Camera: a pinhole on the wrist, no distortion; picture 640 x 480 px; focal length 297.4 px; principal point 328.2 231.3 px. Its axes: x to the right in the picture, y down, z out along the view. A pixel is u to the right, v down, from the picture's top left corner.
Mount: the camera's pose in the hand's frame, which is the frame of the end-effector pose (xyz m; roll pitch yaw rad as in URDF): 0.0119 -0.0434 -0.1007 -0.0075 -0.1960 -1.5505
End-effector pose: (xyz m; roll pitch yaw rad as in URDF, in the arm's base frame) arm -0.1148 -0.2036 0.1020 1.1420 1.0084 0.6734
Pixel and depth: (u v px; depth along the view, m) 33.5 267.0 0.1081
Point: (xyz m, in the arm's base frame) -0.0899 -0.1215 0.1192
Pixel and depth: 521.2 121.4 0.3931
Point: 0.0398 -0.5876 0.1772
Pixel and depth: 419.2 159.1 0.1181
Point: -0.1217 -0.2652 0.0928
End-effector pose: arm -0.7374 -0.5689 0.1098 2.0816 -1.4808 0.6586
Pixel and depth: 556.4 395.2 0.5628
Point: -0.0875 -0.4368 0.3901
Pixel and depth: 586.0 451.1 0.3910
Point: -0.2828 -0.4176 0.3792
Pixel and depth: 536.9 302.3 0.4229
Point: -0.2908 -0.4780 0.1936
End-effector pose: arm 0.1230 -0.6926 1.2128 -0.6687 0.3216 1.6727
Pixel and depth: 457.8 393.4 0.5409
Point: -0.0868 -0.2650 1.5625
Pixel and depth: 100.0 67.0 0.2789
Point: -0.1136 -0.8654 1.2291
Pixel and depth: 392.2 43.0 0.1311
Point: 0.1438 -0.7395 1.2879
